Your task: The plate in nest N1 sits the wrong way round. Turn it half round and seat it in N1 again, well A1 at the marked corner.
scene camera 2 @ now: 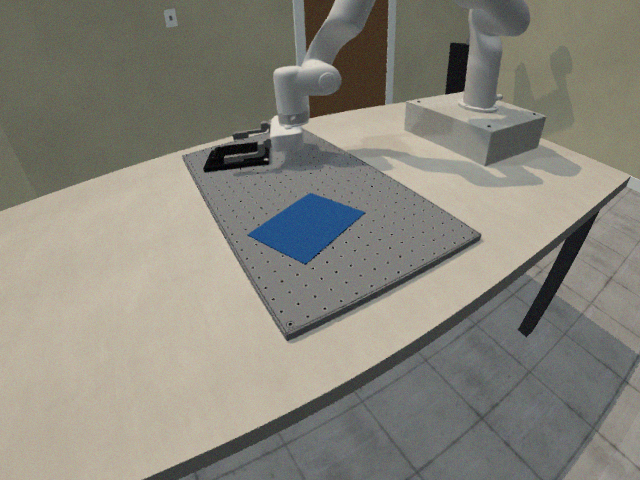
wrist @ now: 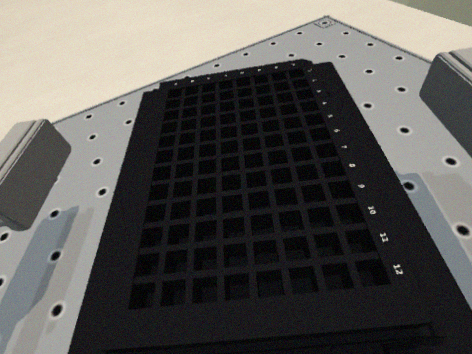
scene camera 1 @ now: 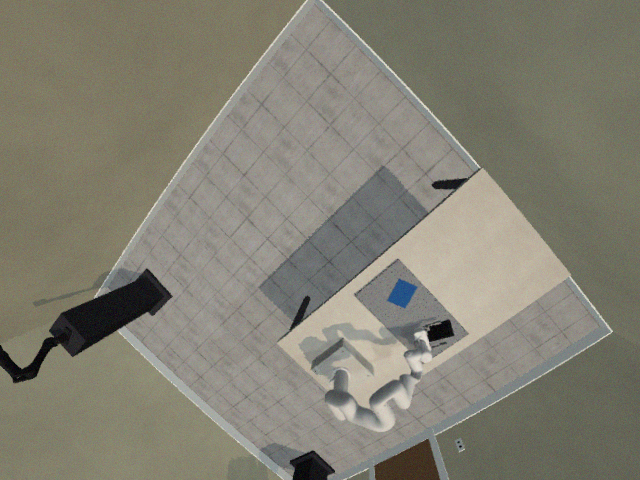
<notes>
I see my gripper, a black well plate, a flat blue square and a black nest.
My gripper shows as well in the wrist view.
</notes>
